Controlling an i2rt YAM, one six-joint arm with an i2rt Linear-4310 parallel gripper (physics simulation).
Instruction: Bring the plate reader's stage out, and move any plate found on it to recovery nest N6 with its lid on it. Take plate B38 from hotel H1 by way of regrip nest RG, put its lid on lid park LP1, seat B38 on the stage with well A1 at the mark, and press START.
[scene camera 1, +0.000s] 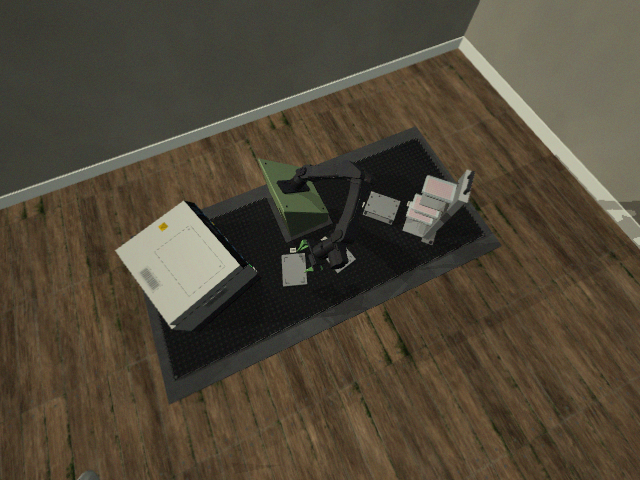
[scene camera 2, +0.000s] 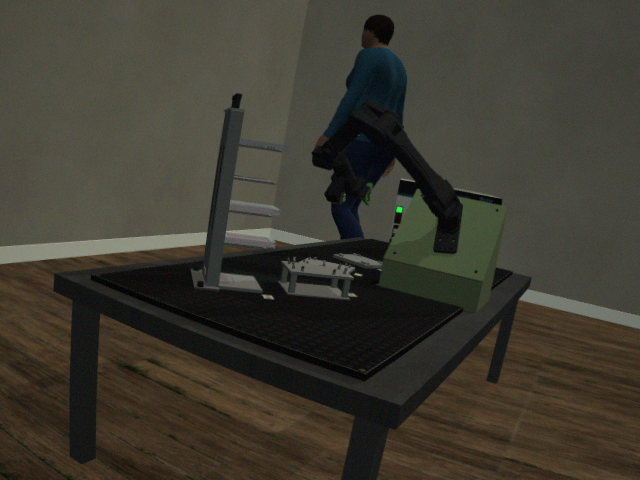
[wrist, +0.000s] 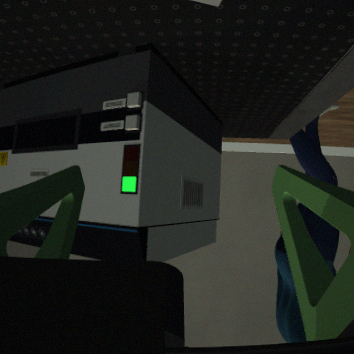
The gripper (wrist: 177, 175) is open, holding nothing. Further things: a green lamp (wrist: 131, 177).
